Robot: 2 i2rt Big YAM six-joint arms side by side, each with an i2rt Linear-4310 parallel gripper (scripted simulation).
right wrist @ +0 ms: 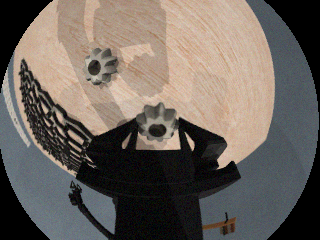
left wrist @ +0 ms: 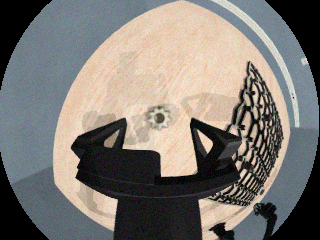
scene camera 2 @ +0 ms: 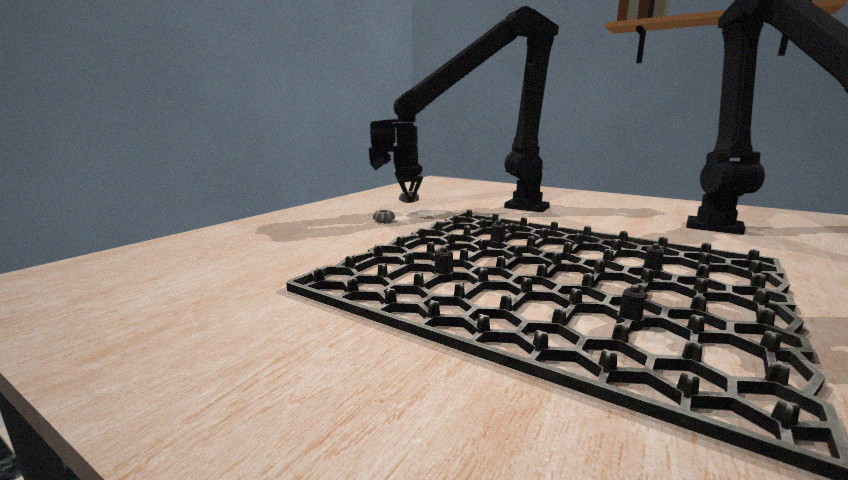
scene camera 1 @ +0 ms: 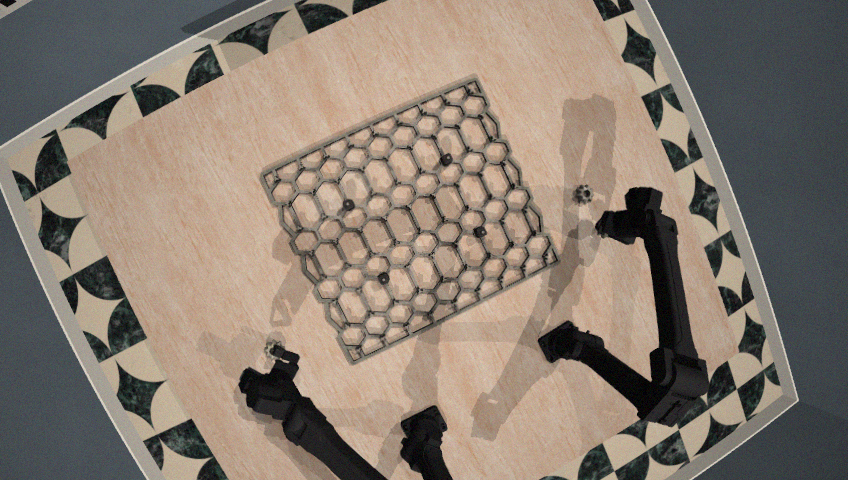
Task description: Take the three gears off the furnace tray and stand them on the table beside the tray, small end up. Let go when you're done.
Observation:
I see my left gripper, my right gripper and a furnace tray.
My right gripper shows as well in the right wrist view.

